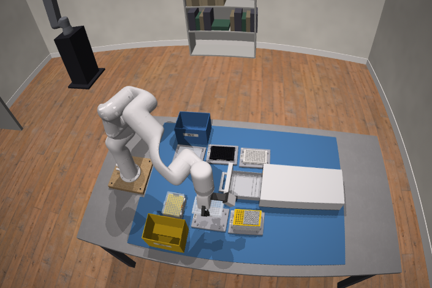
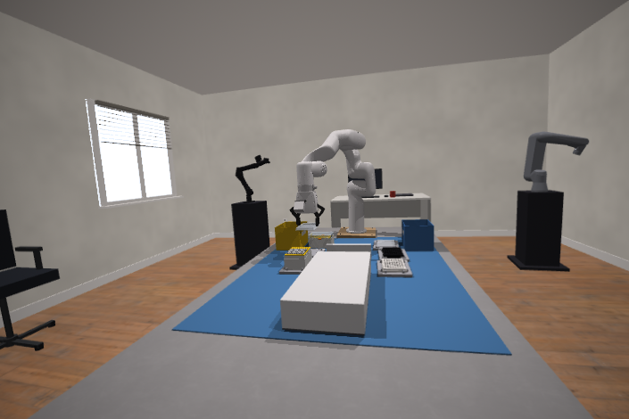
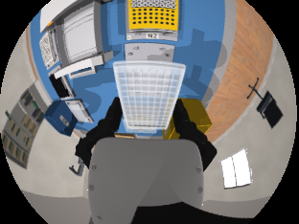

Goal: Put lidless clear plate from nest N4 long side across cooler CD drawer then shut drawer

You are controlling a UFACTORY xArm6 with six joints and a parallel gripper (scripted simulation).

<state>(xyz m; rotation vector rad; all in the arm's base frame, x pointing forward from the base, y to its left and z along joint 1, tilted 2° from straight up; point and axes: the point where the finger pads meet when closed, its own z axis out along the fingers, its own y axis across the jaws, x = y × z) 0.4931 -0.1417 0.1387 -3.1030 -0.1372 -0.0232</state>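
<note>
My gripper is now 210 mm to the right of the drawer, 150 mm short of it and 130 mm above it. The rest, counted from my hand: yellow tip box 170 mm ahead, 100 mm below, 10 mm to the left; yellow bin 170 mm behind, 150 mm to the right, 120 mm below; clear plate 10 mm below.
</note>
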